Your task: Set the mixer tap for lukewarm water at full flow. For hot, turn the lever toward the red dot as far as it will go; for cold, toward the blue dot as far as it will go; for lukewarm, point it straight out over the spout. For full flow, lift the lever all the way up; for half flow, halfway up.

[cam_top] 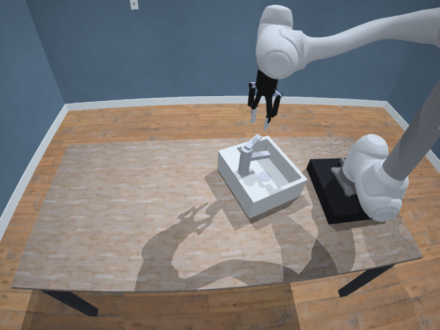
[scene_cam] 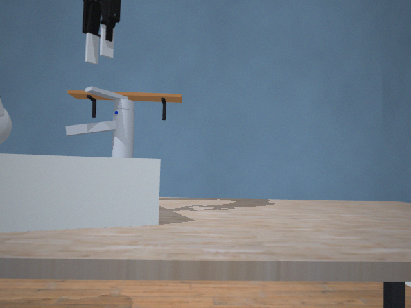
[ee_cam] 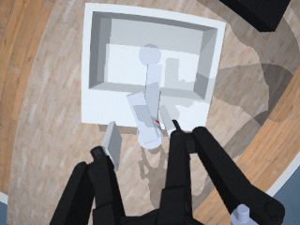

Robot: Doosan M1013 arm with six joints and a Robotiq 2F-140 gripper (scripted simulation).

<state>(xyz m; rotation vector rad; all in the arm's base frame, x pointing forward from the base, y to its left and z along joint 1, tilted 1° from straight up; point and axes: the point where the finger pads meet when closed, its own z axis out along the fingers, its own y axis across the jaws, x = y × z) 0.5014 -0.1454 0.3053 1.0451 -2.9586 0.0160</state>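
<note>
Now: the lever 20 mm ahead of my hand, 20 mm to the left of it and 100 mm below it. Also, from my hand: white basin (60 mm behind, 10 mm to the left, 340 mm below); grey mixer tap (40 mm ahead, 30 mm to the left, 150 mm below).
</note>
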